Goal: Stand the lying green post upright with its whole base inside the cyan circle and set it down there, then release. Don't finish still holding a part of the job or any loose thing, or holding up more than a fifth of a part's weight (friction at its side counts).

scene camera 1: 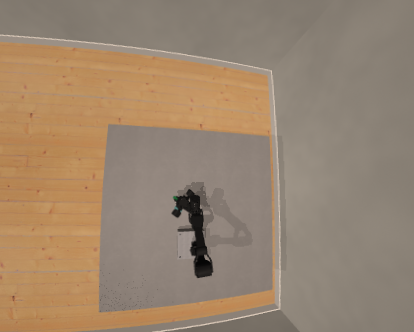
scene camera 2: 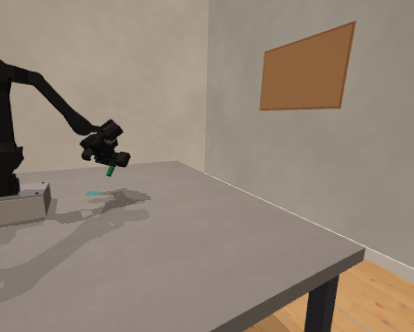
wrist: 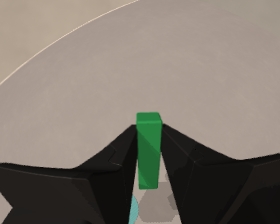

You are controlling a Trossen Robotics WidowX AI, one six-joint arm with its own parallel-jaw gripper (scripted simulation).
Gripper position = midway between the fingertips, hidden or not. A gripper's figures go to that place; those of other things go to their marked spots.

Scene:
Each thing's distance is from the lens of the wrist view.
gripper (wrist: 148, 129): 10 cm
green post (wrist: 149, 125): 8 cm

